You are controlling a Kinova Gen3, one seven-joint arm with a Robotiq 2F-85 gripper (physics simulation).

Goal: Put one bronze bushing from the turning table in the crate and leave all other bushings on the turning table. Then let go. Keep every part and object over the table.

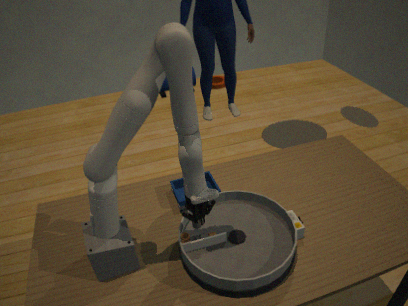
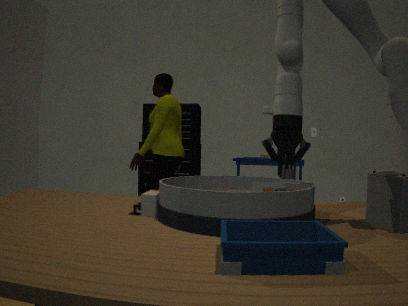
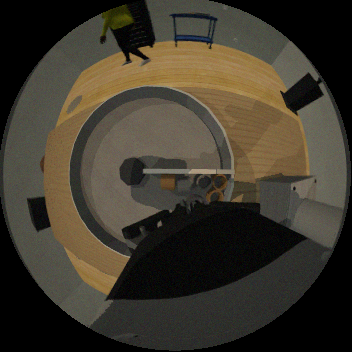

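Where they show: gripper, fingertip midpoint: [image 1: 200, 224] [image 2: 284, 178] [image 3: 186, 204]; arm's base at its link origin: [image 1: 106, 229] [image 3: 302, 214].
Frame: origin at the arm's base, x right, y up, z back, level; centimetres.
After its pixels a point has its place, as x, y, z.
My gripper [image 1: 198, 219] {2.5, -3.0, -33.0} [image 2: 286, 169] {2.5, -3.0, -33.0} [image 3: 186, 204] {2.5, -3.0, -33.0} is shut on a grey bushing [image 1: 198, 224] {4.4, -0.8, -32.2} [image 2: 289, 173] {1.2, -1.6, -31.9} [image 3: 195, 199], held by its wall above the turning table [image 1: 265, 235] {8.4, -8.9, -55.9} [image 2: 235, 204] {-14.3, -7.2, -43.9} [image 3: 112, 135] {15.2, -9.0, -53.2}. Below, beside the white divider, a bronze bushing [image 1: 212, 234] {5.7, -5.8, -36.7} [image 2: 268, 189] {4.4, -6.2, -37.0} [image 3: 168, 181] {5.6, -5.8, -36.6} lies on its side. Two bronze bushings stand upright near the rim, one [image 3: 219, 181] by the divider and another [image 3: 215, 195] {3.4, -9.0, -26.3} beside it. A grey bushing [image 3: 203, 181] stands next to them. The blue crate [image 1: 178, 192] {-28.7, -13.8, -28.3} [image 2: 282, 259] {-33.2, -11.8, -35.0} is outside the turning table; its floor is mostly hidden.
The white divider [image 1: 205, 242] {8.3, -6.3, -33.6} [image 3: 175, 171] {7.5, -4.7, -35.5} runs from the dark hub [image 1: 236, 237] {7.2, -8.2, -45.2} [image 3: 132, 171] {6.6, -8.2, -45.1} to the raised rim. A white box [image 1: 296, 224] {6.7, -8.4, -68.8} [image 2: 150, 203] {-0.7, -10.7, -67.7} is by the outer wall. The robot's base [image 1: 111, 250] {9.6, -0.4, -2.0} [image 2: 387, 200] {-1.8, -7.4, -7.3} [image 3: 282, 196] {4.5, -4.0, -8.7} stands on the table.
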